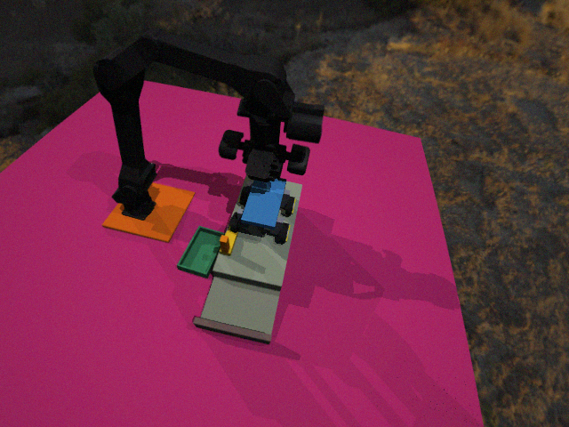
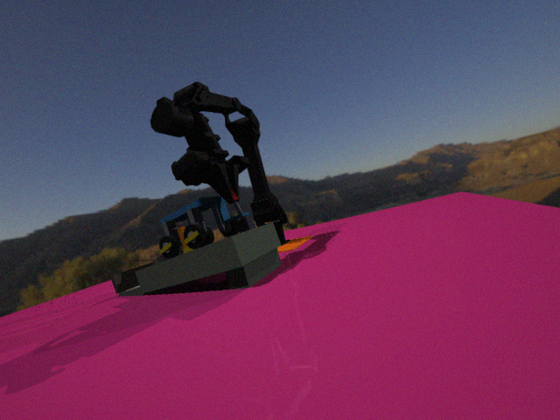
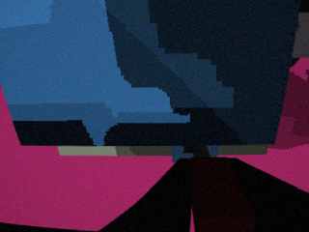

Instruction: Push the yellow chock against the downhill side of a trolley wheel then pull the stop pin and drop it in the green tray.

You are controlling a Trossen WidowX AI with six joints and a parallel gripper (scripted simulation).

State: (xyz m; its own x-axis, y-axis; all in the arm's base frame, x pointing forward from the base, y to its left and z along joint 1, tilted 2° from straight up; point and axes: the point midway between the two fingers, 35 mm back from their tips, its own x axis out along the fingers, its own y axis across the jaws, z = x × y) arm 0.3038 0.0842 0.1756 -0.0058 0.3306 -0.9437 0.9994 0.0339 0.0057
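My gripper tip is now 170 mm to the left of the green tray, 150 mm above it and 100 mm past it. Round my gripper tip: blue trolley: 90 mm to the right, 30 mm below, 30 mm ahead; stop pin: right at my gripper tip; grey ramp: 100 mm below, 90 mm to the right, 30 mm ahead.
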